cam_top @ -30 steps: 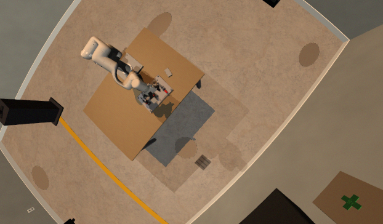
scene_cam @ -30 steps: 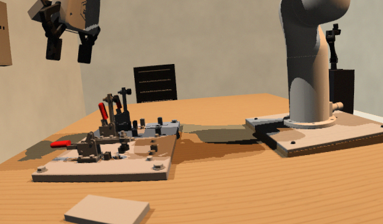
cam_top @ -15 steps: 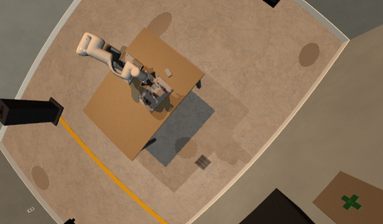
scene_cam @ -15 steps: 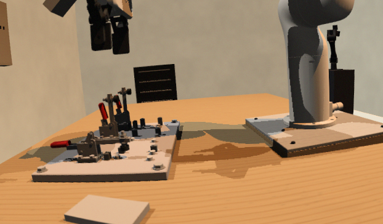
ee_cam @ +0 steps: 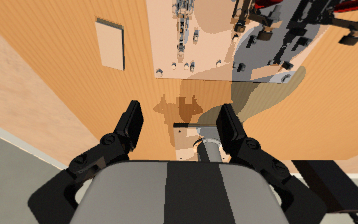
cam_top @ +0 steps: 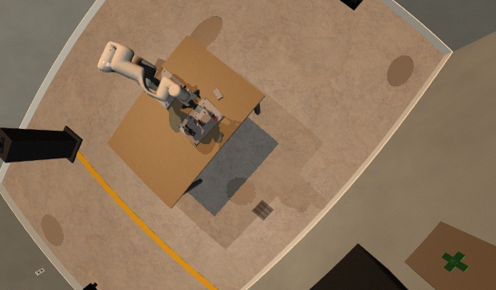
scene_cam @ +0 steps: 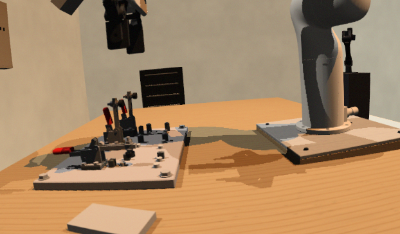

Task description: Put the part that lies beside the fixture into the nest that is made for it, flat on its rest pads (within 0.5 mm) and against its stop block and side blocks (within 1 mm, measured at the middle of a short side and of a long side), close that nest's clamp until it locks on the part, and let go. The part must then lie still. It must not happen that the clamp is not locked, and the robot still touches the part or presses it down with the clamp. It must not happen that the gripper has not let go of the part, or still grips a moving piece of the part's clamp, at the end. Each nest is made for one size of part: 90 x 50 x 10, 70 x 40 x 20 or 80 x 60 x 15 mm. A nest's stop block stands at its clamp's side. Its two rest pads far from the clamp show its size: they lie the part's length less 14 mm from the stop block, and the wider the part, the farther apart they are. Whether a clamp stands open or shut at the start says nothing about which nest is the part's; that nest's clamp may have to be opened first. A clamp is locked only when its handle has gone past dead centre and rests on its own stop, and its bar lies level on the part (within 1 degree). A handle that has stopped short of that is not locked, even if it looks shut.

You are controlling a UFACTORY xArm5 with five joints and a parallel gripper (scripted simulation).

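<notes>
Right now the clamp is 8 cm ahead of my hand, 2 cm to the right of it and 17 cm below it. From my hand the other things lie so: fixture plate (3 cm ahead, 12 cm to the right, 21 cm below); flat tan part (4 cm ahead, 15 cm to the left, 21 cm below).
</notes>
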